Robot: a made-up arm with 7 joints. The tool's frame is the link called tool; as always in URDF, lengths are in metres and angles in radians. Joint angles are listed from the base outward. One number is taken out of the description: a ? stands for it. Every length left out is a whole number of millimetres.
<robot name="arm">
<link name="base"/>
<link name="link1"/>
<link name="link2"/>
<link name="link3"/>
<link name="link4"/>
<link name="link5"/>
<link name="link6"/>
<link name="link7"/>
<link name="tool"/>
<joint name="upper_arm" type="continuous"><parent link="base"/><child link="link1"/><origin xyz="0.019 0.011 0.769" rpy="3.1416 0 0"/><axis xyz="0 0 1"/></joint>
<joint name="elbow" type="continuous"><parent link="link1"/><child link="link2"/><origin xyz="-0.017 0.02 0" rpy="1.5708 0 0"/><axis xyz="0 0 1"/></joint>
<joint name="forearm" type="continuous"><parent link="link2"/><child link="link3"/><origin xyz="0.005 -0.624 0" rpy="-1.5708 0 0"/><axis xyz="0 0 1"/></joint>
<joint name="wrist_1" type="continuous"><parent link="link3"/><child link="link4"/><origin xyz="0.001 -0.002 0" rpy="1.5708 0 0"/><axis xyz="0 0 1"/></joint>
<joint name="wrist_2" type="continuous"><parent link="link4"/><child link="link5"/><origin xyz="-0.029 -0.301 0" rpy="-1.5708 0 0"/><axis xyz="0 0 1"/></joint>
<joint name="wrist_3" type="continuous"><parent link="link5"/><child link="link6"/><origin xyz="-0.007 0.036 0" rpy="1.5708 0 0"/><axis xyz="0 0 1"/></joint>
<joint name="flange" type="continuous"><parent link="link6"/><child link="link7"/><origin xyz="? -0.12 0" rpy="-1.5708 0 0"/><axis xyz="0 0 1"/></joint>
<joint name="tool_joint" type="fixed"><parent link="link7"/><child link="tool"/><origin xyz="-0.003 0.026 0" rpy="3.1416 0 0"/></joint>
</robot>
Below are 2 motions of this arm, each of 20 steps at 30 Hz.
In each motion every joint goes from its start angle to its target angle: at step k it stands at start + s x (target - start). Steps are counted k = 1, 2, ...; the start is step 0. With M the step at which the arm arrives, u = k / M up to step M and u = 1 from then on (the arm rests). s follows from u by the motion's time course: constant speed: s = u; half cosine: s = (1 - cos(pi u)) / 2; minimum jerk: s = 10 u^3 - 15 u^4 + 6 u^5.
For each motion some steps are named. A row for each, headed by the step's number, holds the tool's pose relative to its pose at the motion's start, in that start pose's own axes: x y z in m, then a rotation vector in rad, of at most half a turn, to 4 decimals.
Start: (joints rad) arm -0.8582 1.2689 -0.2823 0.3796 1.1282 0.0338 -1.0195
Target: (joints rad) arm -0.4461 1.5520 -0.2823 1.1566 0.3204 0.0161 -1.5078
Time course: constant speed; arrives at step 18
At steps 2, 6, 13, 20:
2: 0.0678 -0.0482 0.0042 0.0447 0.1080 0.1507
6: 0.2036 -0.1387 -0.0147 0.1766 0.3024 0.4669
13: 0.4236 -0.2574 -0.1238 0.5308 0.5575 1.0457
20: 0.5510 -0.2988 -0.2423 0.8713 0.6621 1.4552

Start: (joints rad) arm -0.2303 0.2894 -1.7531 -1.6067 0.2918 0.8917 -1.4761
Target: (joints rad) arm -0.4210 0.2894 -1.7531 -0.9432 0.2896 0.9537 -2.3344
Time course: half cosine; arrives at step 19
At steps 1, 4, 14, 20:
1: 0.0003 -0.0016 0.0009 0.0054 0.0006 0.0056
4: 0.0049 -0.0259 0.0130 0.0843 0.0056 0.0874
14: 0.0467 -0.2205 0.0483 0.6719 -0.1399 0.6906
20: 0.0580 -0.2635 0.0433 0.7967 -0.2154 0.8143

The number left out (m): 0.025
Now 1 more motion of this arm.
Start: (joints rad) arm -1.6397 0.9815 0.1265 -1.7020 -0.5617 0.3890 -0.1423
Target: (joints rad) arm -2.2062 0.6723 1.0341 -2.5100 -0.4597 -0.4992 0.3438
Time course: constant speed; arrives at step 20
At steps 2, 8, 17, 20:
2: -0.0251 0.0678 0.0203 -0.1318 -0.1486 -0.0467
8: -0.1186 0.2500 0.0158 -0.4666 -0.6609 -0.1158
17: -0.2393 0.3916 -0.1258 -0.7714 -1.5225 0.0162
20: -0.2593 0.3960 -0.1840 -0.8192 -1.8026 0.1369

